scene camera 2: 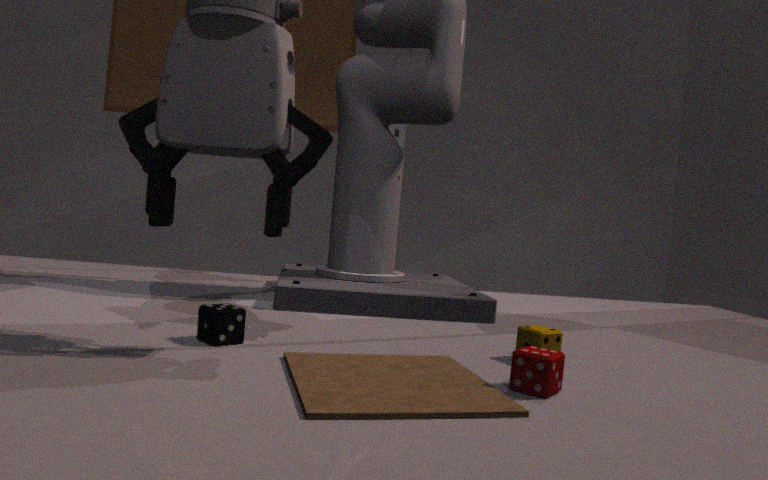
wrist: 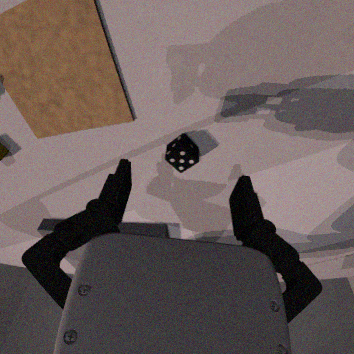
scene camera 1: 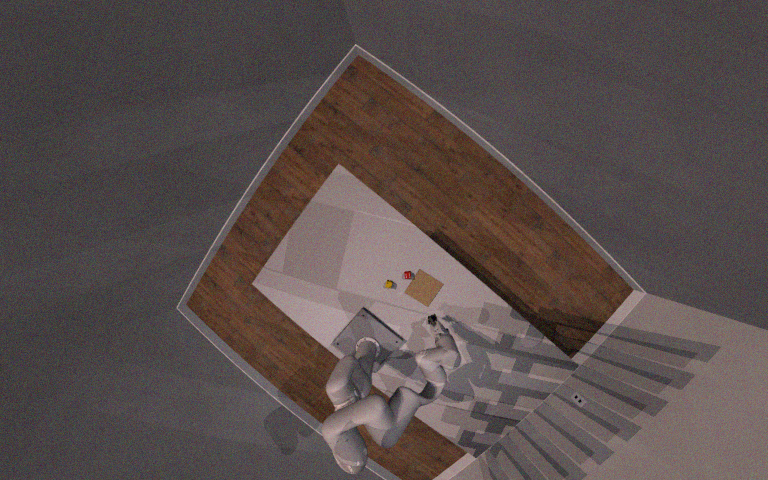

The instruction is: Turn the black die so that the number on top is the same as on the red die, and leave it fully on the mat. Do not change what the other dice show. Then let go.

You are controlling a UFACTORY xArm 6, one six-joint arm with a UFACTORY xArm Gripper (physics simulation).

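Observation:
The black die stands flat on the table, off the mat; its top looks like a five. In the scene camera 1 view I cannot tell it from the dark fingers. The red die stands beside the mat; its top looks like a six, seen at a low angle. The yellow die is near it, partly hidden in the scene camera 2 view. My gripper is open and empty, above the black die's height.
The robot's grey base plate stands on the white table behind the mat. The red and yellow dice are at the mat's other side from the black die. Arm shadows lie across the table around the black die.

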